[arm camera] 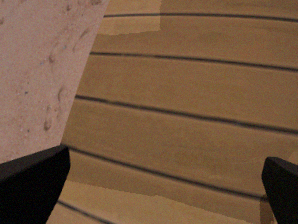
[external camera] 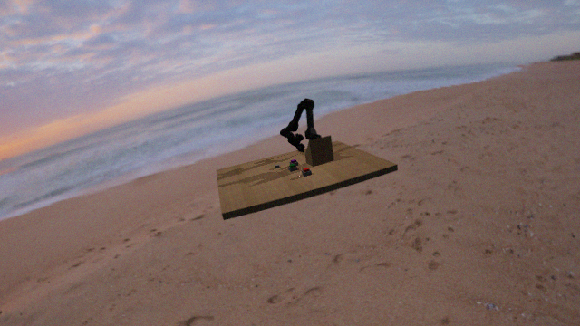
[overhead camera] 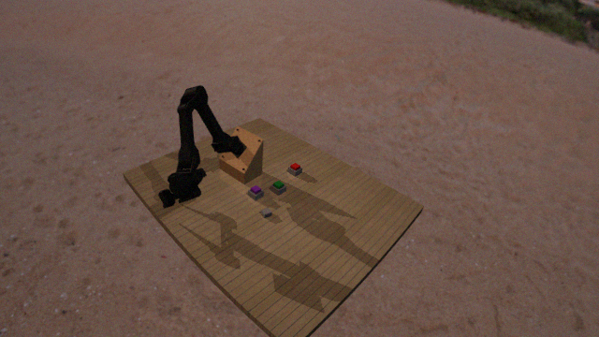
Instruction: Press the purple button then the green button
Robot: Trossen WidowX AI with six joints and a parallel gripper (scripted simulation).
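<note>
Right now the purple button is 33 cm to the left of my gripper tip, 13 cm ahead of it and 1 cm above it. The rest, counted from my gripper tip: small grey block: 29 cm to the left, 25 cm ahead, 1 cm below; then red button: 58 cm to the left, 10 cm ahead, 1 cm above; then green button: 43 cm to the left, 16 cm ahead, 1 cm above.
</note>
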